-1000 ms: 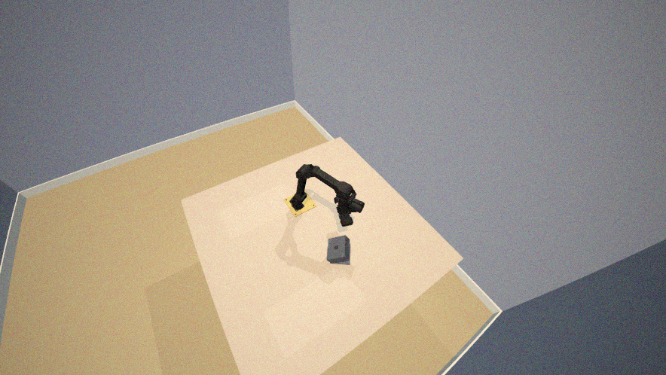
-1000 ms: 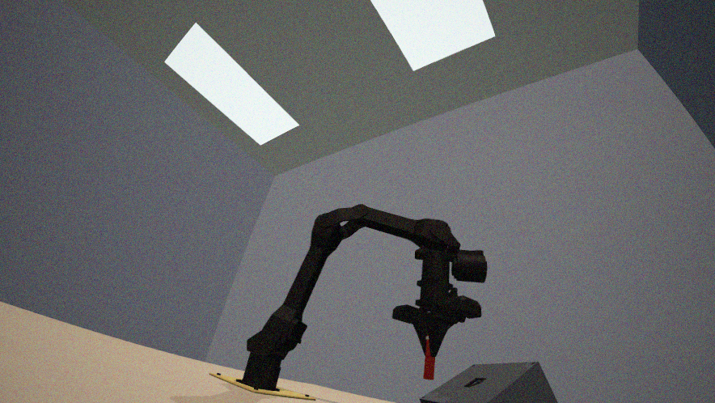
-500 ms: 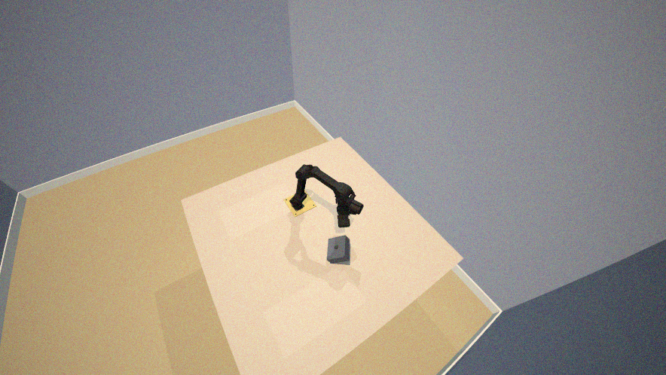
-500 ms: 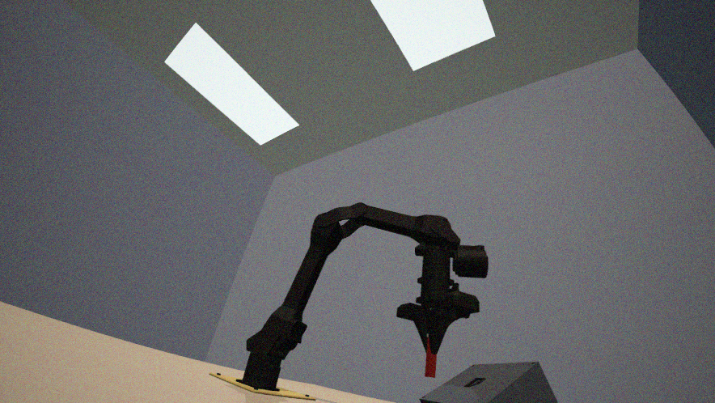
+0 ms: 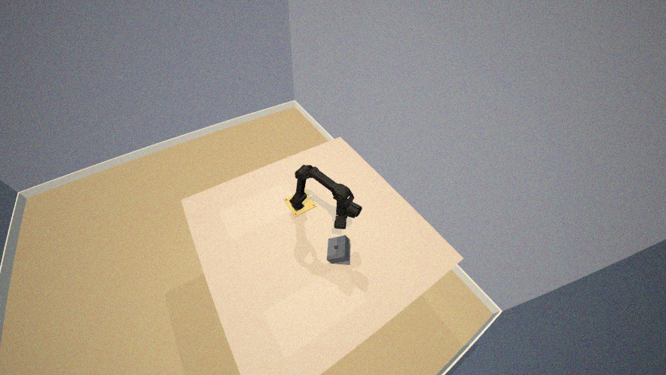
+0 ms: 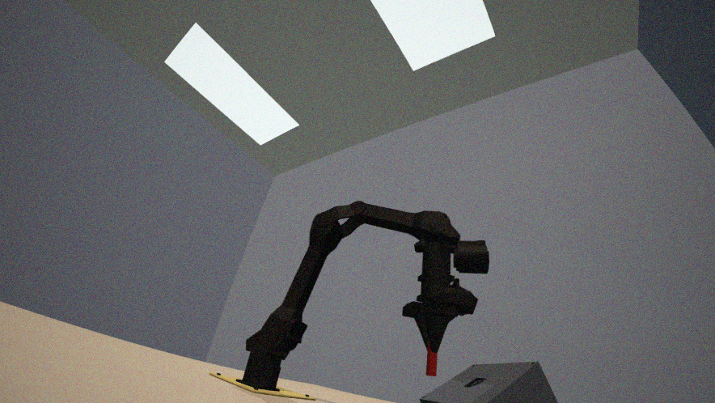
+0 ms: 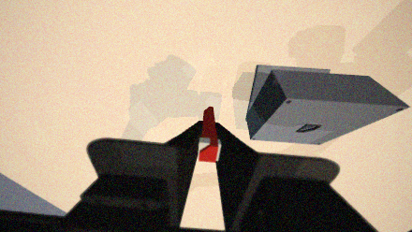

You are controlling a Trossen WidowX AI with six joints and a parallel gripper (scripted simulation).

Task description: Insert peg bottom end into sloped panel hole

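Right now my gripper tip is 110 mm short of the grey sloped panel, 100 mm to the left of it and 70 mm above it. Also, from my gripper tip: red square peg: 20 mm above.
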